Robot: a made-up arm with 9 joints.
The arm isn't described. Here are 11 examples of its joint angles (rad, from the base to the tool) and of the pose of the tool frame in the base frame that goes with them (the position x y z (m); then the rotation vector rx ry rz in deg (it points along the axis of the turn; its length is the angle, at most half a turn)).
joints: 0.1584 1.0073 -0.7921 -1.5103 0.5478 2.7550 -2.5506 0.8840 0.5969
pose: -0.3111 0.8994 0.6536 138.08 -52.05 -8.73
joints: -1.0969 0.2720 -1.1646 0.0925 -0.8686 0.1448 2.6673 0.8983 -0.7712
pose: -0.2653 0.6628 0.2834 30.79 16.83 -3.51
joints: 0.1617 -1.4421 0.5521 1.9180 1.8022 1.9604 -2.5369 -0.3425 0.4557
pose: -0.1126 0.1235 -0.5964 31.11 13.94 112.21
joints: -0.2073 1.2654 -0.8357 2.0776 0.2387 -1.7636 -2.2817 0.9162 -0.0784
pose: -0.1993 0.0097 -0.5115 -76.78 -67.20 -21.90
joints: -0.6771 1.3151 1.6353 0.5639 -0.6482 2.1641 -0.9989 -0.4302 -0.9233
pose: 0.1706 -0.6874 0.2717 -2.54 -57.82 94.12
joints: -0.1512 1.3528 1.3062 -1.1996 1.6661 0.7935 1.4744 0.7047 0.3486
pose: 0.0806 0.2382 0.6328 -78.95 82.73 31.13
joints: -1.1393 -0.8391 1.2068 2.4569 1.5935 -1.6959 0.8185 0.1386 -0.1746
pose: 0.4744 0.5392 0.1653 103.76 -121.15 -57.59
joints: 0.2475 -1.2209 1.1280 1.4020 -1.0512 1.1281 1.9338 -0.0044 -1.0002
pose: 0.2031 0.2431 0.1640 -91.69 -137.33 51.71
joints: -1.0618 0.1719 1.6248 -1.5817 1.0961 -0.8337 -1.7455 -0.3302 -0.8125
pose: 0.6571 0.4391 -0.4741 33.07 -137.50 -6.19
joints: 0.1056 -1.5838 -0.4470 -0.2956 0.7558 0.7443 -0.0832 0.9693 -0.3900
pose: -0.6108 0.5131 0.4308 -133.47 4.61 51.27
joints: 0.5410 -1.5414 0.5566 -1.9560 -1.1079 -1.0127 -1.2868 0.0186 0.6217
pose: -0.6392 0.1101 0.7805 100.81 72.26 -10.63
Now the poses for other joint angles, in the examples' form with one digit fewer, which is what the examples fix.
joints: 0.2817 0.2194 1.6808 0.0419 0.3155 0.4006 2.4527 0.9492 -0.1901
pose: 0.212 0.162 -0.131 -67.0 -50.7 41.9
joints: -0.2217 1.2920 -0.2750 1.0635 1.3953 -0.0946 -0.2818 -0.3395 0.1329
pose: -0.573 0.173 0.139 85.8 0.1 48.1
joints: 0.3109 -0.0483 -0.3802 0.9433 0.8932 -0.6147 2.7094 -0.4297 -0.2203
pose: -0.044 0.781 0.745 -128.2 113.4 11.1
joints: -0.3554 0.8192 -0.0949 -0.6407 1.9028 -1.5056 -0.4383 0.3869 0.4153
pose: -0.110 -0.203 0.390 54.7 64.9 58.6
